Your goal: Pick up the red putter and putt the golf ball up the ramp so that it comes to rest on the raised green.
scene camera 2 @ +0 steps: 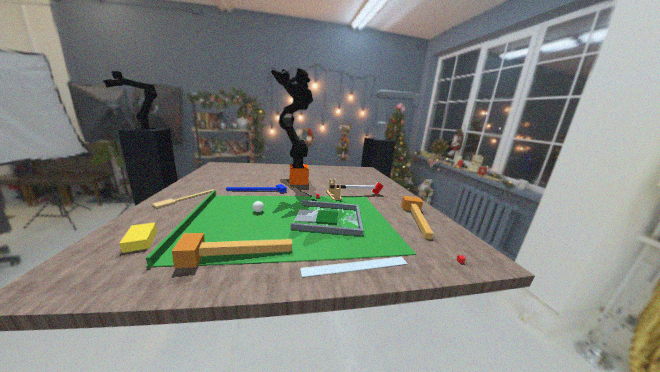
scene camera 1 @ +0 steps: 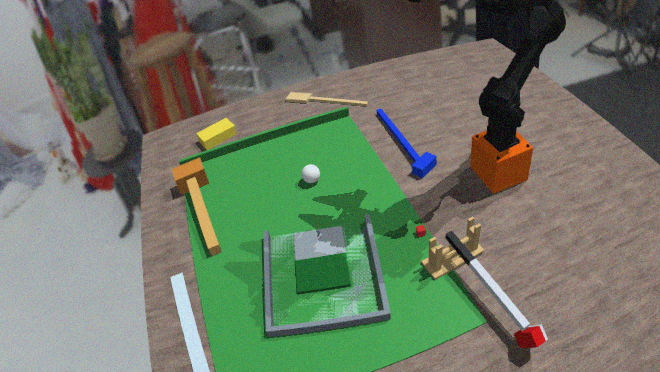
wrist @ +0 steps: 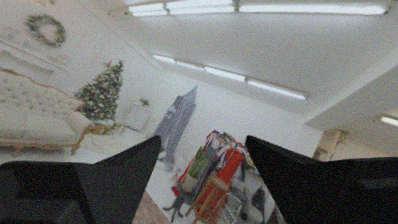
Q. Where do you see a dark green rail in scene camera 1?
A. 270, 134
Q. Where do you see a green mat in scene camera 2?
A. At 226, 218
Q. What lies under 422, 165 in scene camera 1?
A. A blue putter.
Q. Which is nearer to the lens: the orange mallet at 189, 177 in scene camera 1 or the yellow block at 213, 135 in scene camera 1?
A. The orange mallet.
